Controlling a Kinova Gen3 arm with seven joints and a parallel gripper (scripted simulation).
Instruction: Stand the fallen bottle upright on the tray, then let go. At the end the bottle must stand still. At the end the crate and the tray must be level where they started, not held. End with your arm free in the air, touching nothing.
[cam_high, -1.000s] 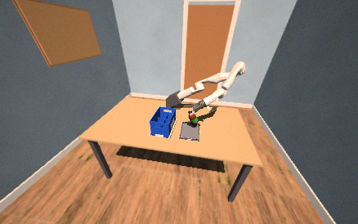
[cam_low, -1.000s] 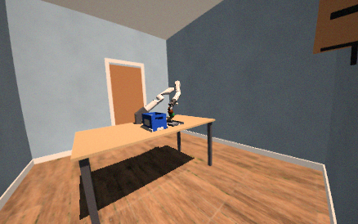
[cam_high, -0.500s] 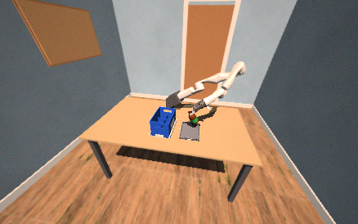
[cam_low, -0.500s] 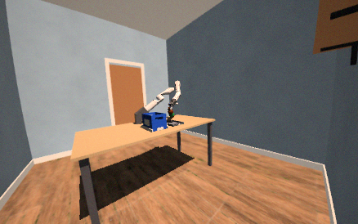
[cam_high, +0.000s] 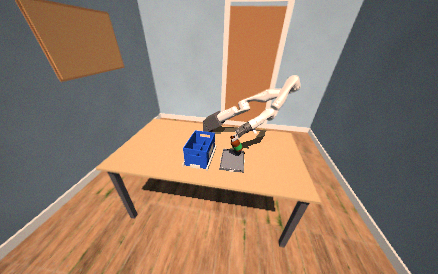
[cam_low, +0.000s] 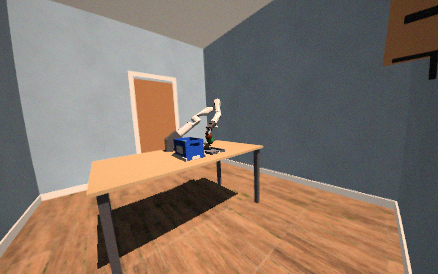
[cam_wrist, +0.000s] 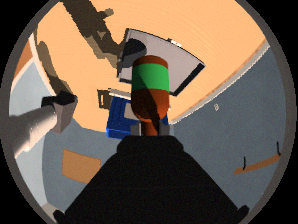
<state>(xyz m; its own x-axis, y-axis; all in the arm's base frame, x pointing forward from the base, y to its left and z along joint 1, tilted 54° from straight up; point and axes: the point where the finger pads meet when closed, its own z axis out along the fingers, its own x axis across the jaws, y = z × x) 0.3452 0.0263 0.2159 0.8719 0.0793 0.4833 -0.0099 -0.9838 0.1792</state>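
Right now the bottle is 50 mm below my hand, 20 mm to the left of it and 10 mm behind it. Round my hand: blue crate: 260 mm to the right, 120 mm below, 50 mm ahead; then tray: 190 mm below, 30 mm ahead, 10 mm to the left.
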